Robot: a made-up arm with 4 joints.
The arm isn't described. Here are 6 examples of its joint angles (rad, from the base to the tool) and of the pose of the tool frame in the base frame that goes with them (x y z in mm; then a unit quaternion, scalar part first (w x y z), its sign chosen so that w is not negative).
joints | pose
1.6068 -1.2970 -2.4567 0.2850 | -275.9 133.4 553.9 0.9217 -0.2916 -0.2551 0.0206
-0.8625 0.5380 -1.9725 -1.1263 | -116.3 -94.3 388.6 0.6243 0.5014 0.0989 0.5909
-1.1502 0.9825 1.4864 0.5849 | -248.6 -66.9 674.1 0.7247 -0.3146 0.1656 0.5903
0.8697 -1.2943 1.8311 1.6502 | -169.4 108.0 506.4 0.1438 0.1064 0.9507 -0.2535
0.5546 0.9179 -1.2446 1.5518 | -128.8 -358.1 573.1 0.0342 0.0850 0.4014 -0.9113
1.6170 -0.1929 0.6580 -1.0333 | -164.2 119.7 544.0 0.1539 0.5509 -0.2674 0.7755
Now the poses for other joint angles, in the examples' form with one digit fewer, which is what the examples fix.
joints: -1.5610 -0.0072 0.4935 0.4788
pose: -75 -288 699 0.384 -0.064 0.109 0.914
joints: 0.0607 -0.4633 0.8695 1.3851
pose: -255 59 768 0.414 -0.220 0.702 0.537
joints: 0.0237 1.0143 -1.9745 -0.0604
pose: 22 -183 439 0.395 0.268 -0.479 0.737
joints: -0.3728 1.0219 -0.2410 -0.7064
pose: -127 -249 520 0.948 -0.179 -0.075 0.253
